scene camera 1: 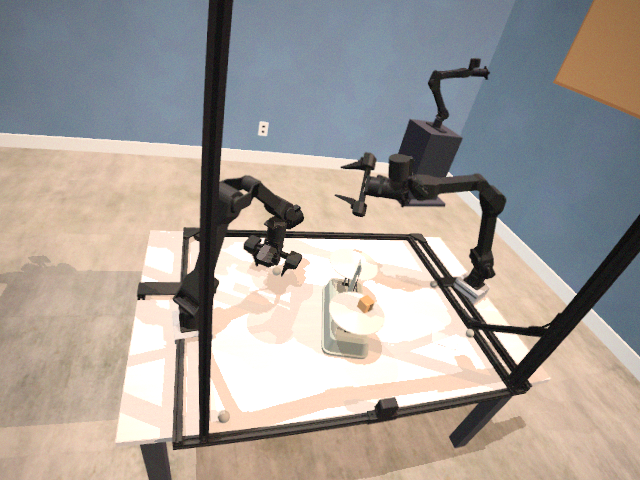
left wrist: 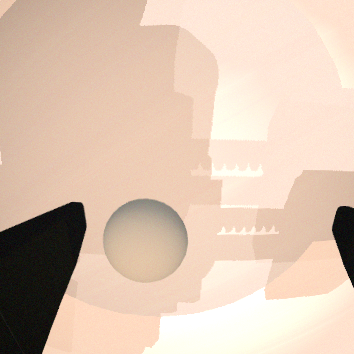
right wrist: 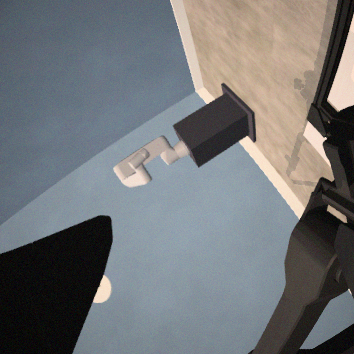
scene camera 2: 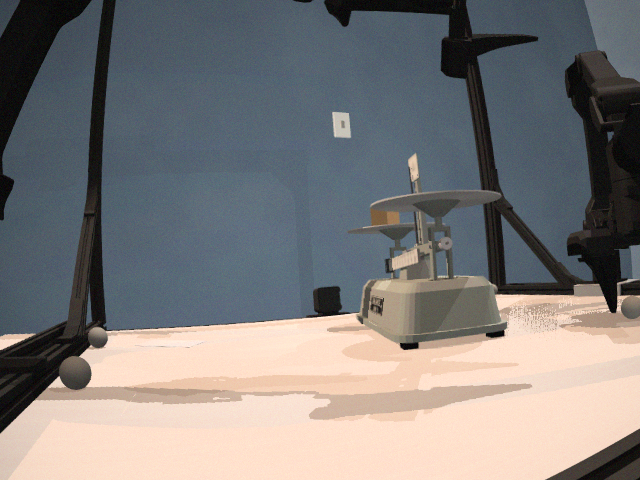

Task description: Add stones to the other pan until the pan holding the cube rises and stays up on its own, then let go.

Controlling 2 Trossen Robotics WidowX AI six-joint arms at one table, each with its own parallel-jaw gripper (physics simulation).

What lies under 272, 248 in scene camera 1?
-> The left gripper.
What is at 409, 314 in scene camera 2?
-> A grey balance scale.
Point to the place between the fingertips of the right gripper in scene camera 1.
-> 337, 181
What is the left gripper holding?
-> Nothing.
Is the left gripper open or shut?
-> Open.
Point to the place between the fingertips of the left gripper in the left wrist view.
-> At 215, 218
